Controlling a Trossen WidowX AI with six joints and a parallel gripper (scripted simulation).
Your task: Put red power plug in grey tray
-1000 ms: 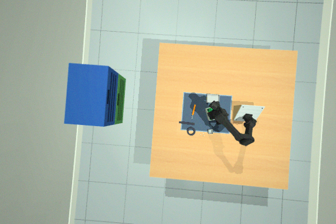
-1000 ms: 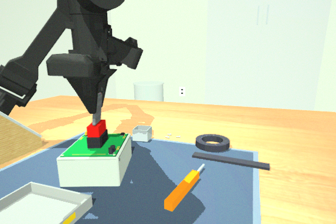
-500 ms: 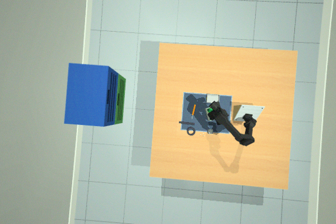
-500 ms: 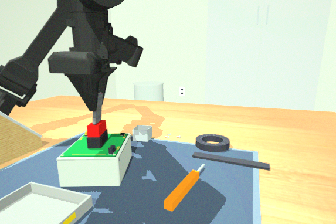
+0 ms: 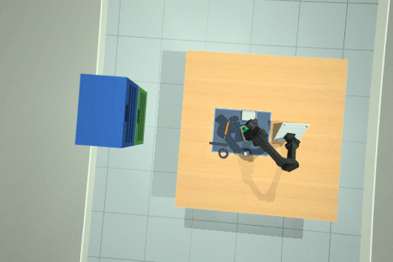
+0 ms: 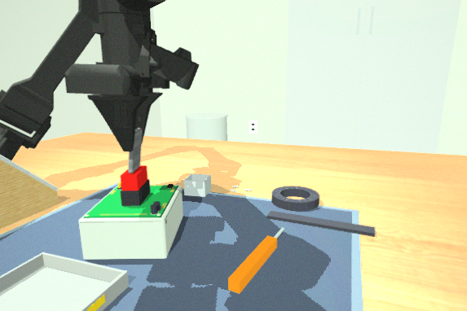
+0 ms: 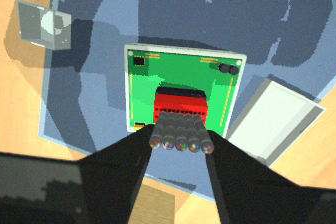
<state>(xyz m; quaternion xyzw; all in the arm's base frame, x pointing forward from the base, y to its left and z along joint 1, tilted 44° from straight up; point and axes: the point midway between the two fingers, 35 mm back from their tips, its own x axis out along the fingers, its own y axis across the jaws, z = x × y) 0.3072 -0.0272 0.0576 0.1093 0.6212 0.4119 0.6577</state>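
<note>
Now: the red power plug 3 cm below my gripper tip. From my gripper tip the other things lie so: blue mat: 12 cm below, 5 cm ahead; then dark flat bar: 22 cm ahead, 13 cm to the left, 12 cm below.
</note>
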